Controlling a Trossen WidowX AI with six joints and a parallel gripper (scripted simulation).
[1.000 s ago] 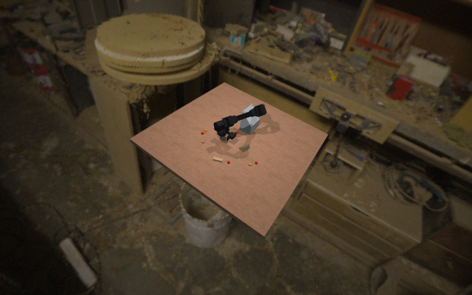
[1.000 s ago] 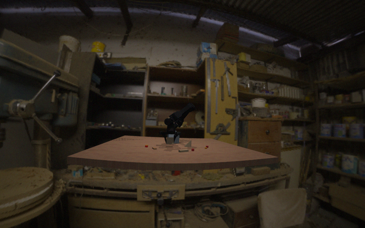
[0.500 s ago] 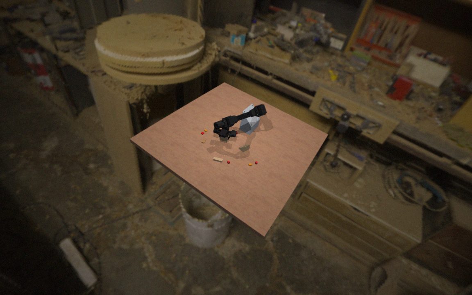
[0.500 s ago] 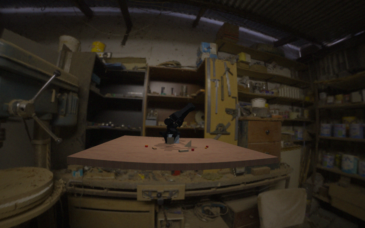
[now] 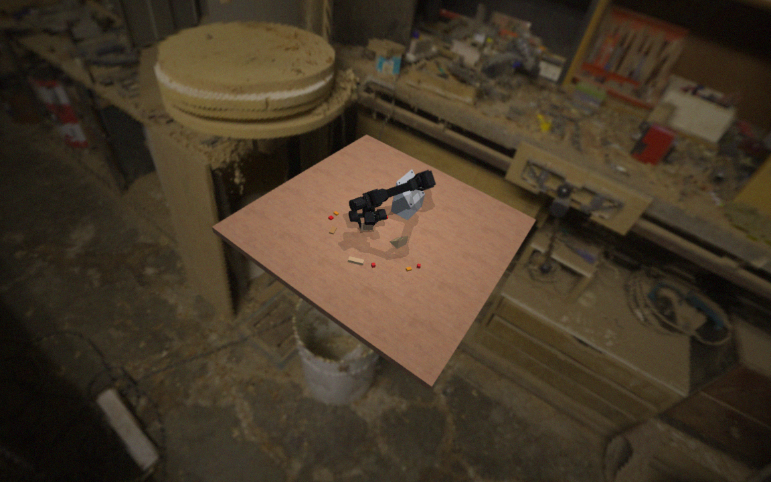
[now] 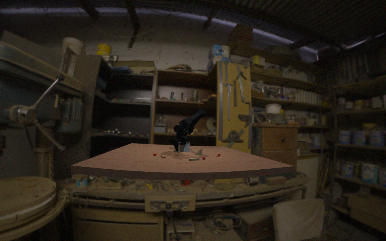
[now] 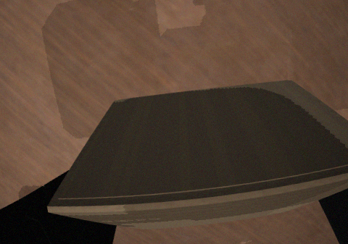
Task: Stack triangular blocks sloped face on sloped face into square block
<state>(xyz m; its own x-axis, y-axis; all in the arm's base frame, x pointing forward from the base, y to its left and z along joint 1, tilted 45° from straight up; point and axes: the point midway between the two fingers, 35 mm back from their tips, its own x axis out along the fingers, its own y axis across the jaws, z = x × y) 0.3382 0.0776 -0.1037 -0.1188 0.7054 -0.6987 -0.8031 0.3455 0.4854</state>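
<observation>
Right now the triangular block is 1 cm above my gripper tip. Also, from my gripper tip: flat wooden slat 19 cm ahead, 11 cm to the left, 3 cm below.
</observation>
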